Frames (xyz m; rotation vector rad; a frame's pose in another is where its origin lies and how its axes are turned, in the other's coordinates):
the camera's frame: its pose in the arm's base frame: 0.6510 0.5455 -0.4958 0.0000 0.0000 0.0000
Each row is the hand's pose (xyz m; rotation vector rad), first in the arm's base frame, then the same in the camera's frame.
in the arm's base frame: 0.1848 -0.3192 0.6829 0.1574 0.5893 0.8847
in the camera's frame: -0.4662 -0.8647 1.1787 0.1574 0.5893 0.8847
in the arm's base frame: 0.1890 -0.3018 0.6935 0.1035 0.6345 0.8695
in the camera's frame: -0.4620 -0.8473 1.1893 0.1035 0.6345 0.8695
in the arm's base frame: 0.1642 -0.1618 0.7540 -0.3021 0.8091 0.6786
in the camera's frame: -0.4868 -0.7073 1.2498 -0.3021 0.8091 0.6786
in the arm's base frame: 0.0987 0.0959 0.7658 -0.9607 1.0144 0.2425
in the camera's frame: -0.5523 -0.4496 1.2616 -0.9607 1.0144 0.2425
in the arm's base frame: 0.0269 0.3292 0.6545 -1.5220 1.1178 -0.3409
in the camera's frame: -0.6241 -0.2163 1.1503 -1.5220 1.1178 -0.3409
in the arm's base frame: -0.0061 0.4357 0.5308 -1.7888 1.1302 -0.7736
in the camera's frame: -0.6571 -0.1098 1.0266 -1.7888 1.1302 -0.7736
